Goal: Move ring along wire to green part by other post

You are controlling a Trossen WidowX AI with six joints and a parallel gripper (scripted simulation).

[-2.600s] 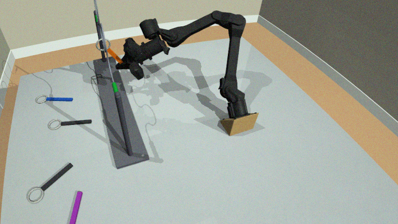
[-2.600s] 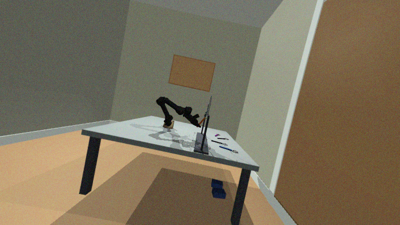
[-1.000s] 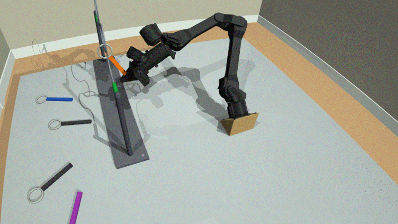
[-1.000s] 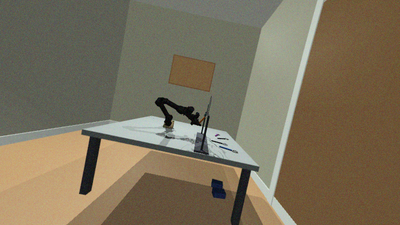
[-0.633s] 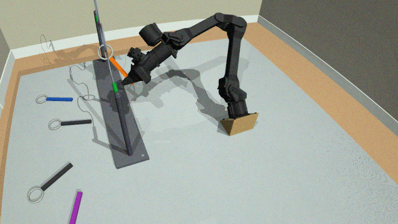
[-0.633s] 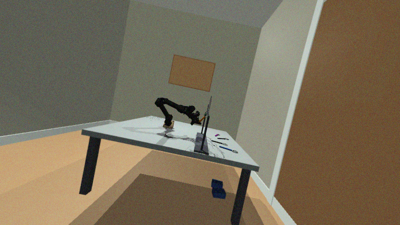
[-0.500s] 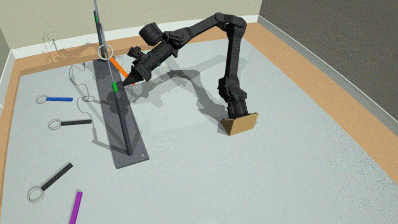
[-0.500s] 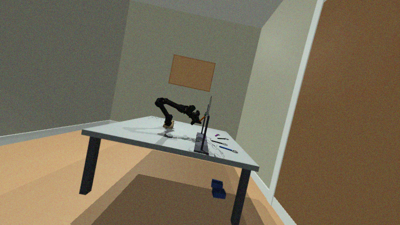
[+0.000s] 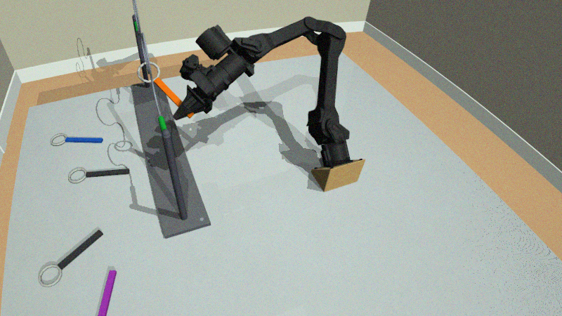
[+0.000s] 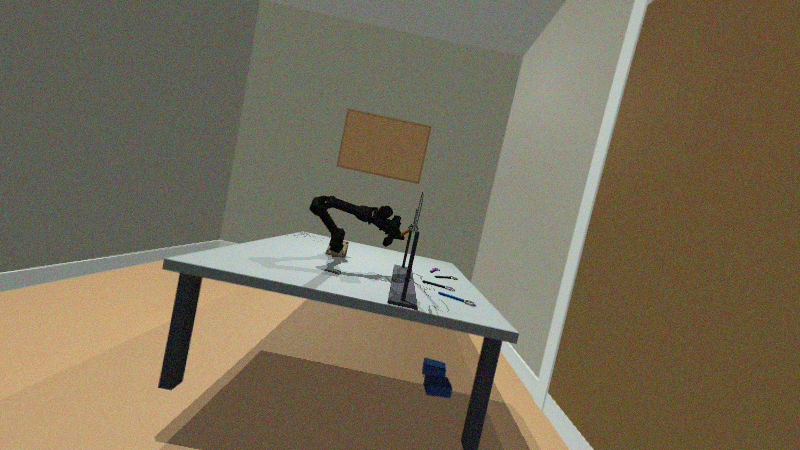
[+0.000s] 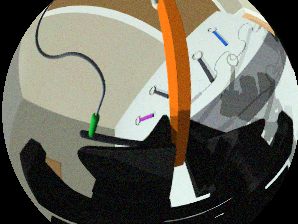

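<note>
Now: gripper tip 2 cm short of the ring with orange handle, 6 cm to the left of it and 5 cm below it. Also, from my gripper tip: blue-handled ring: 34 cm ahead, 22 cm to the right, 19 cm below.
</note>
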